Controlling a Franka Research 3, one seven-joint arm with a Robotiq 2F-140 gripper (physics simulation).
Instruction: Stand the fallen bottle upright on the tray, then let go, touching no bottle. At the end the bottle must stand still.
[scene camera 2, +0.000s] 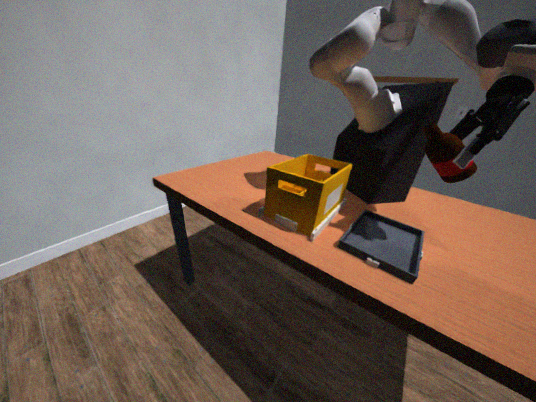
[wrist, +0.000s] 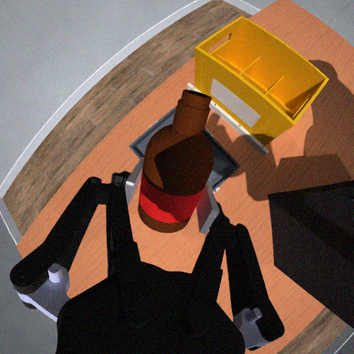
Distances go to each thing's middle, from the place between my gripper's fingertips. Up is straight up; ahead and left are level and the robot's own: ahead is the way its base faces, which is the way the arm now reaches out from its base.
The brown bottle (scene camera 2: 442, 148) lies 20 mm above my hand.
